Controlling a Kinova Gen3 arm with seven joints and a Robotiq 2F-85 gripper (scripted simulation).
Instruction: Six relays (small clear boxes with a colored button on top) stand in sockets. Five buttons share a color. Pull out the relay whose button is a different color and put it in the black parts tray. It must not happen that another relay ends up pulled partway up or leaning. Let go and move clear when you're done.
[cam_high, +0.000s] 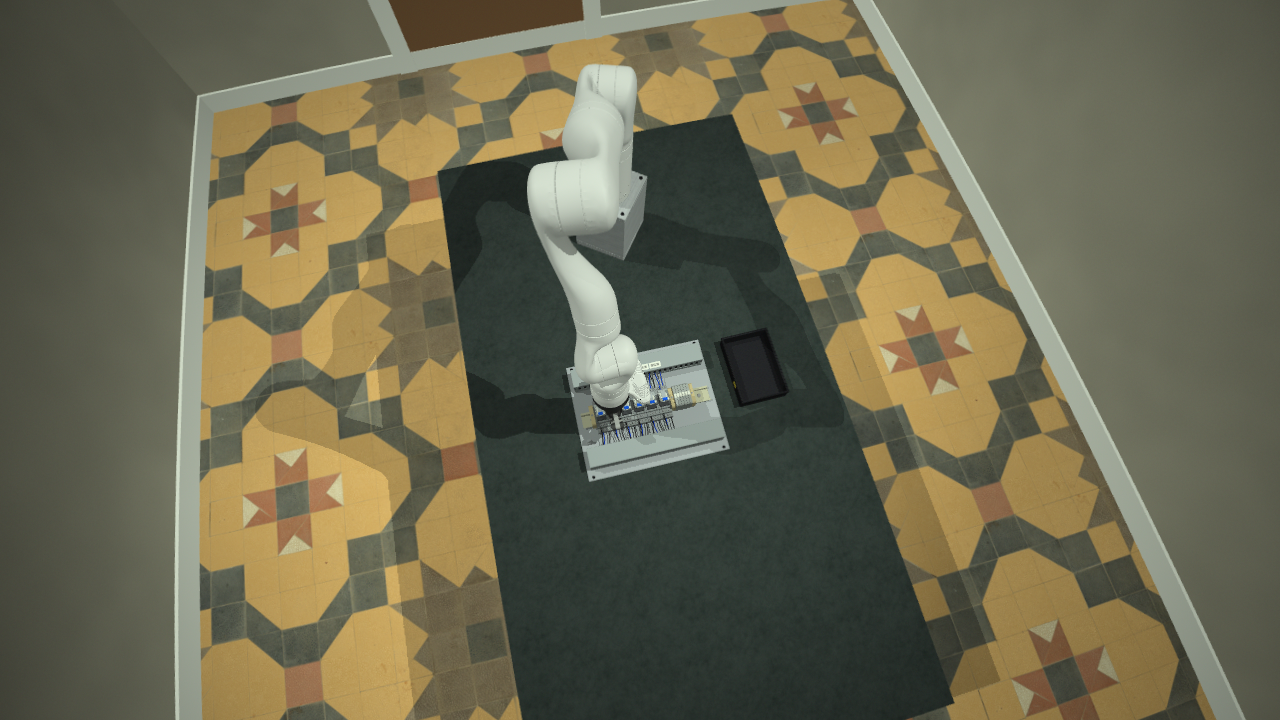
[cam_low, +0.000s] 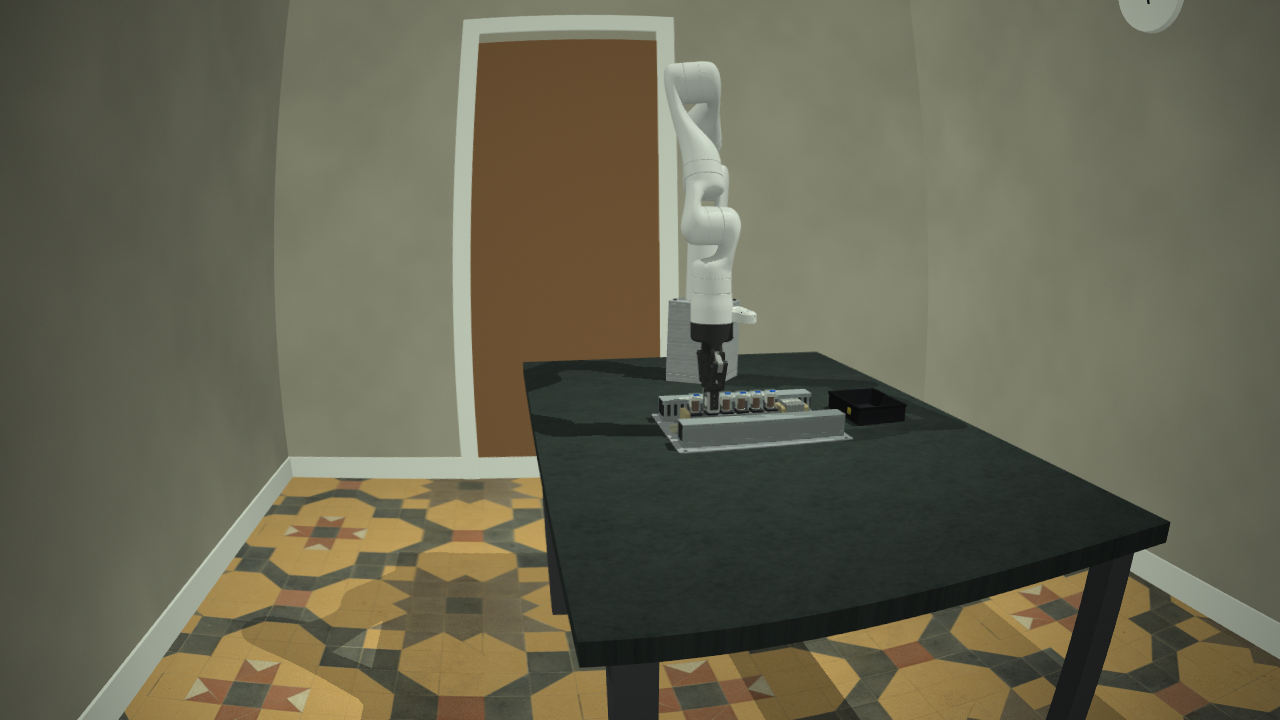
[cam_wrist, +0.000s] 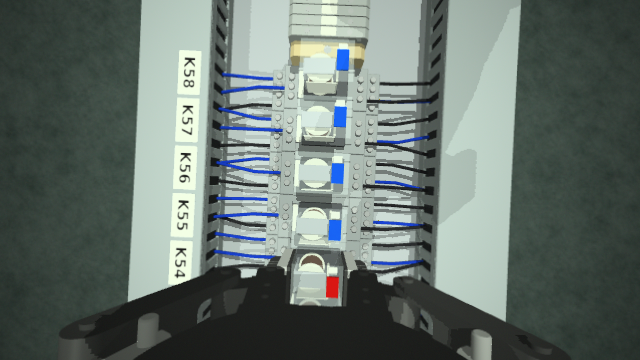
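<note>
My gripper is now 10 mm above the clear relay. The rest, counted from my hand: panel (10 mm ahead, 70 mm to the left, 50 mm below); then black parts tray (20 mm ahead, 340 mm to the left, 40 mm below).
</note>
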